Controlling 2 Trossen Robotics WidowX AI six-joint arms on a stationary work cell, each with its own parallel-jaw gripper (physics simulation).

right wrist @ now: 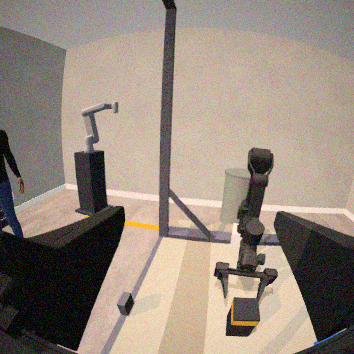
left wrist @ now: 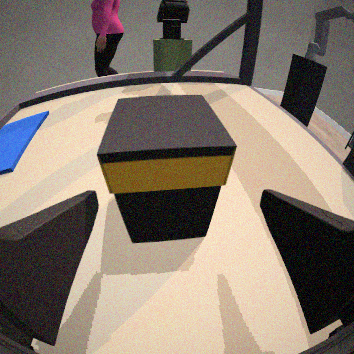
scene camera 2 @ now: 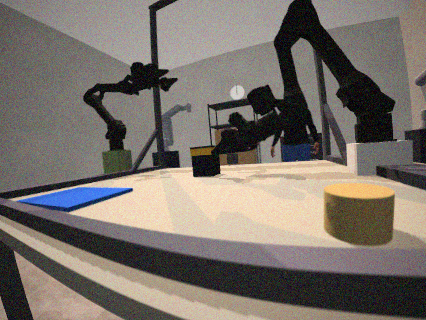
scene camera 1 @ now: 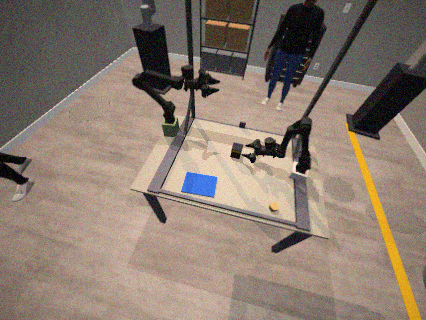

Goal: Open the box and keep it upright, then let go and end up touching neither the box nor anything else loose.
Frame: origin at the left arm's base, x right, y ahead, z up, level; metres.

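Where they show: left gripper, between the fingertips: (right wrist: 241, 299) (left wrist: 181, 198) (scene camera 2: 219, 152) (scene camera 1: 243, 150); right gripper, between the fingertips: (right wrist: 203, 217) (scene camera 2: 173, 74) (scene camera 1: 219, 85); left arm's base, origin of its link: (scene camera 2: 374, 142) (scene camera 1: 300, 169); right arm's base, origin of its link: (left wrist: 171, 38) (scene camera 1: 169, 120).
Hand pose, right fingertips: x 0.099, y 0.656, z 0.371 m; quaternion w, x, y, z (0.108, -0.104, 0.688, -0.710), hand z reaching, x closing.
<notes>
Each offset is from my right fingertips to the top centre of the thing.
A small black box @(dz -0.346, dx -0.110, dy -0.208 m) (scene camera 1: 236, 150) (scene camera 2: 205, 162) (left wrist: 166, 215) (right wrist: 243, 325) stands upright on the table, its dark lid flat and closed on top with a yellow band below the lid's top. My left gripper (scene camera 1: 247, 150) (scene camera 2: 219, 148) (left wrist: 181, 198) (right wrist: 241, 299) is open and empty, low at the box's right side in scene camera 1. In the left wrist view its fingers stand wide to either side of the box, with visible gaps. My right gripper (scene camera 1: 218, 86) (scene camera 2: 172, 78) (right wrist: 203, 217) is open and empty, high and well away from the box.
A flat blue mat @(dz -0.430, dx -0.444, dy -0.068 m) (scene camera 1: 199, 184) (scene camera 2: 75, 197) (left wrist: 22, 140) lies on the table. A yellow cylinder @(dz -0.403, dx -0.413, dy -0.544 m) (scene camera 1: 273, 206) (scene camera 2: 358, 215) stands near the front edge. A small dark block @(dz -0.381, dx +0.203, dy -0.164 m) (scene camera 1: 242, 125) (right wrist: 125, 303) sits at the far edge. Dark rails and posts frame the table.
</notes>
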